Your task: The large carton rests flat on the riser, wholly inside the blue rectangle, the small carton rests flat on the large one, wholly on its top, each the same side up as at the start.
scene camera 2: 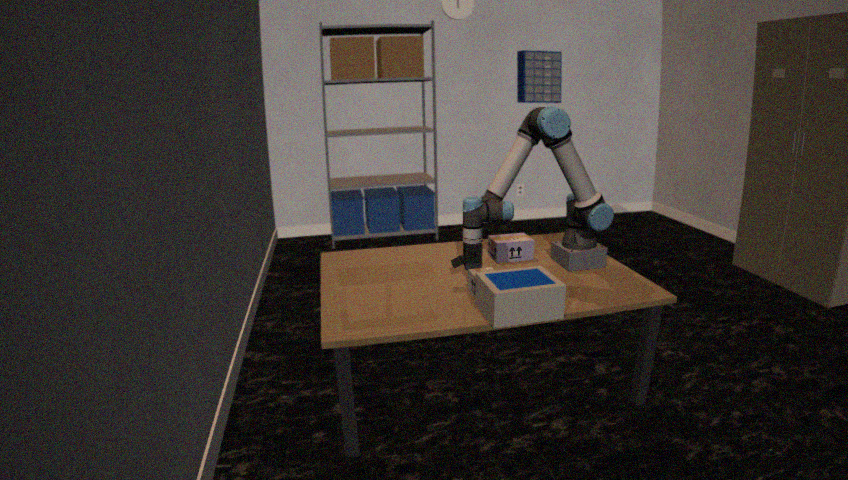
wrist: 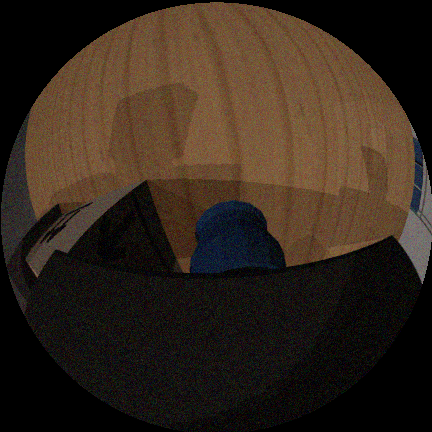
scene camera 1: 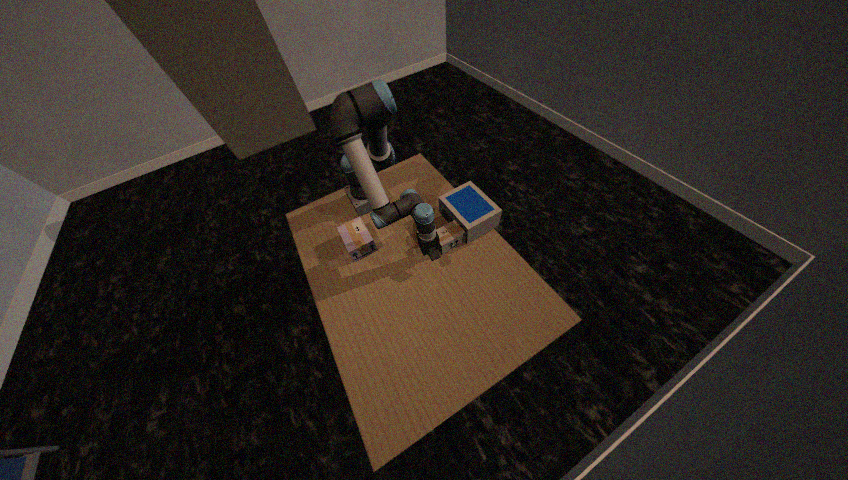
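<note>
The small brown carton (scene camera 1: 449, 235) (wrist: 120, 233) stands on the table (scene camera 1: 427, 334) (scene camera 2: 391, 298), close against the grey riser (scene camera 1: 483, 227) (scene camera 2: 522, 304). The riser's blue rectangle (scene camera 1: 470, 204) (scene camera 2: 519, 278) is bare. The large lavender carton (scene camera 1: 356, 236) (scene camera 2: 511, 247) stands on the table near the robot base, arrows up. My suction cup (scene camera 1: 432, 250) (scene camera 2: 473, 262) (wrist: 233, 238) points down at table height, right beside the small carton on the side away from the riser. Nothing hangs on the cup. In scene camera 2 the riser hides the small carton.
The arm's grey base block (scene camera 2: 578, 255) sits at the table's back edge. A shelf rack (scene camera 2: 323, 137) with boxes and blue bins stands behind the table. A tall cabinet (scene camera 2: 796, 154) is at the right wall.
</note>
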